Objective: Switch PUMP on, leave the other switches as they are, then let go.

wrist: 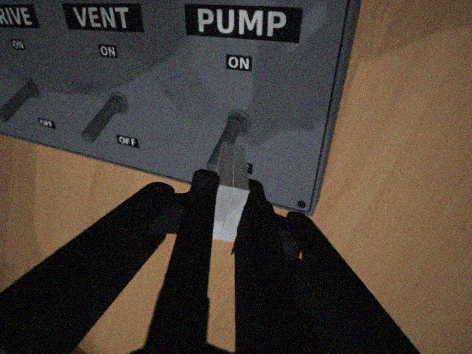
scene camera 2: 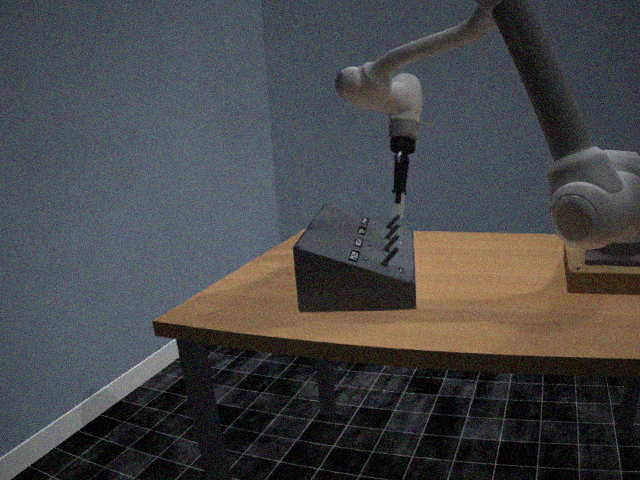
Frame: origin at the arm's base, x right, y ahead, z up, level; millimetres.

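Seen in the pictures: gripper, fingertip midpoint: (wrist: 228, 163) (scene camera 2: 397, 216); arm's base at its link origin: (scene camera 2: 616, 256).
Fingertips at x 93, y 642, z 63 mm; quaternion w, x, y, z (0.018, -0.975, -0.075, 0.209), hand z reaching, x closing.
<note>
Pixels of each thing's middle, then the offset from my fingertips to it. Level surfaces: height alone.
- dark grey sloped switch box at the middle of its body: (wrist: 95, 29) (scene camera 2: 361, 255) dz -59, dx -207, dy +35 mm
- PUMP switch at the middle of its body: (wrist: 225, 145) dz -11, dx -11, dy +8 mm
- VENT switch at the middle of its body: (wrist: 101, 120) dz -10, dx -126, dy -27 mm
- DRIVE switch at the middle of its body: (wrist: 14, 103) (scene camera 2: 392, 242) dz -10, dx -240, dy -62 mm
- wooden table at its surface level: dz -117 mm
A dark grey sloped switch box (scene camera 2: 330, 279) (wrist: 165, 65) stands on the table. The PUMP switch (wrist: 227, 137) is a lever tilted down towards its OFF label, which is partly hidden. My gripper (scene camera 2: 397, 209) (wrist: 228, 163) is shut with nothing between its fingers; its pale fingertips are together at the PUMP lever and overlap its lower right side in the wrist view. Whether they touch it I cannot tell. The VENT switch (wrist: 104, 117) and the DRIVE switch (wrist: 19, 102) also tilt down towards OFF. The FEED switch does not show in the wrist view.
The wooden table (scene camera 2: 496, 320) (wrist: 400, 165) carries the box near its left end. The arm's base (scene camera 2: 599, 273) stands on the table at the right. The other levers stand in a row beside the PUMP lever. A wall (scene camera 2: 129, 155) rises beyond the table's left side.
</note>
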